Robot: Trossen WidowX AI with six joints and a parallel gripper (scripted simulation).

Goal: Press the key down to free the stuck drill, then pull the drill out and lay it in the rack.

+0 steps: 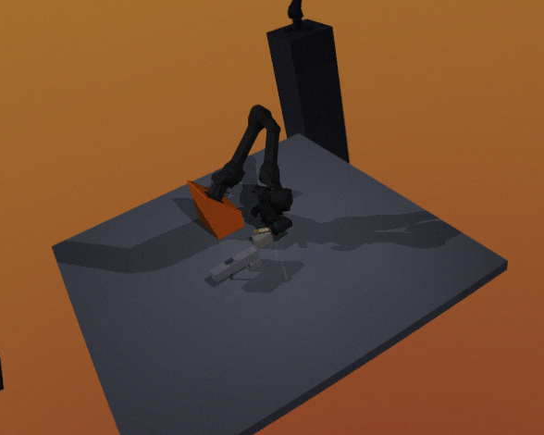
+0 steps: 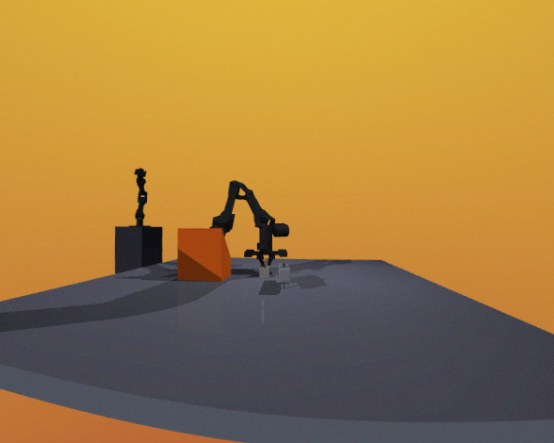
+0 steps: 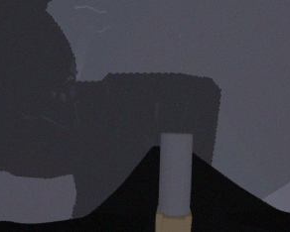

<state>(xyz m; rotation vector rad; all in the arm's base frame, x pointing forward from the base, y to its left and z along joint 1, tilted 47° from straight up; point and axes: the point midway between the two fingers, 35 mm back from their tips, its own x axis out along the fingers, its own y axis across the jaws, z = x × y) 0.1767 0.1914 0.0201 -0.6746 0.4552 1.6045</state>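
Now: gripper tip 4 cm to the left of the drill and 5 cm below it. Round my gripper tip: rack (6 cm to the right, 1 cm above); blue key (11 cm ahead, 23 cm to the right, 5 cm above).
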